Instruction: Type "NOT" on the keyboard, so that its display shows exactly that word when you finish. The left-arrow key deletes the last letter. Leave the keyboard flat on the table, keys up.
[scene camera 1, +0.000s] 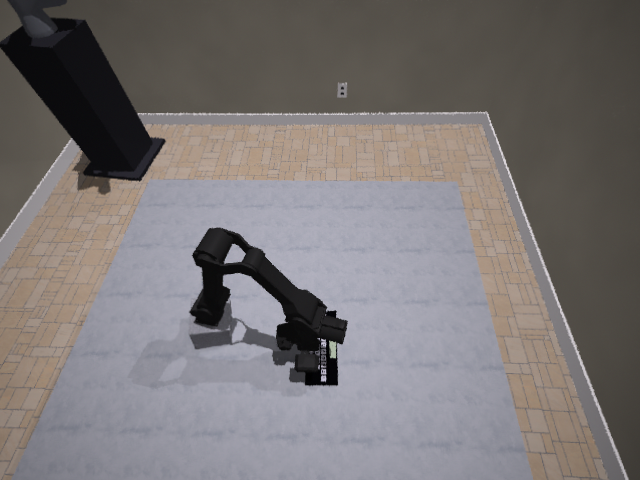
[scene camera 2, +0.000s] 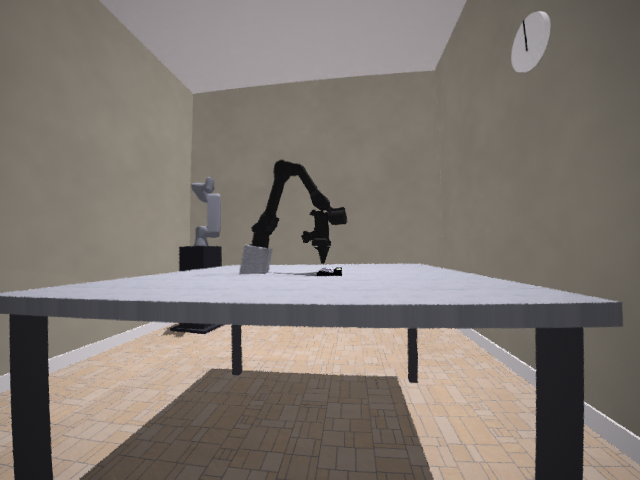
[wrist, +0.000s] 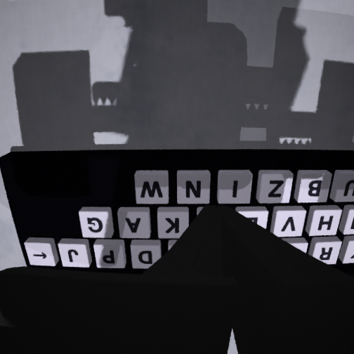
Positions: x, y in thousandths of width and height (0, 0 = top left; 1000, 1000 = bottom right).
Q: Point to the gripper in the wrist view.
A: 606, 612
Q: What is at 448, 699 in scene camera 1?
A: The gripper.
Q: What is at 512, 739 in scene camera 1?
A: A black keyboard.
